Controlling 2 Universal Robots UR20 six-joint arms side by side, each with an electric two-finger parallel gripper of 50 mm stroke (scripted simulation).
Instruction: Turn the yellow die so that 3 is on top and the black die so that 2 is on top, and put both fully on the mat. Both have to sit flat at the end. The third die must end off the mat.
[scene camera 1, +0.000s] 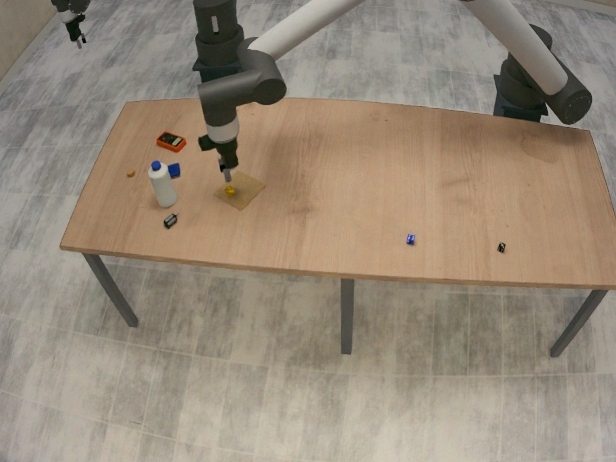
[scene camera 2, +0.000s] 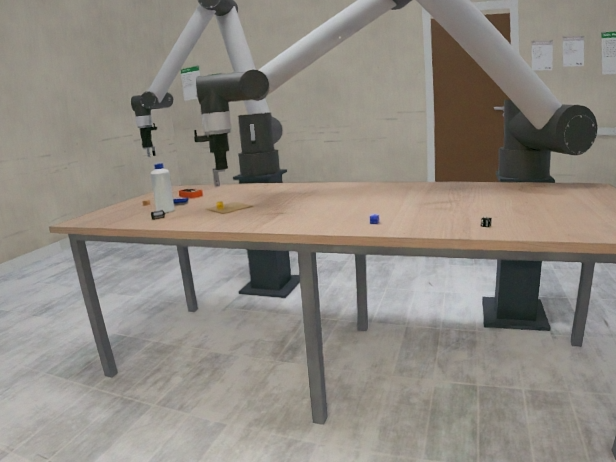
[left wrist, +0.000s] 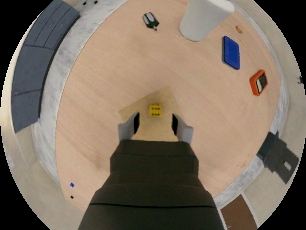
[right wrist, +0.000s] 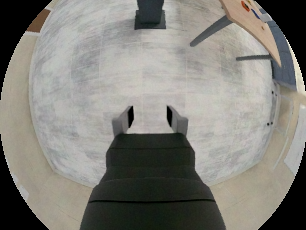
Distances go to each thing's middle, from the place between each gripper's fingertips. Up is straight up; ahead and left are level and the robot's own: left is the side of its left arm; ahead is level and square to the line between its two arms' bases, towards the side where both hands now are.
I see my left gripper 20 mm past the tan mat (scene camera 1: 246, 188), 30 mm to the right of it and 110 mm above it. From my left hand the other things lie so: white bottle (scene camera 1: 159, 175) 70 mm ahead, 230 mm to the right, 20 mm below.
The white bottle lies 95 cm to the left of my right hand, 87 cm ahead of it and 7 cm below it. From my right hand the other things lie so: tan mat 122 cm to the left, 78 cm ahead, 16 cm below.
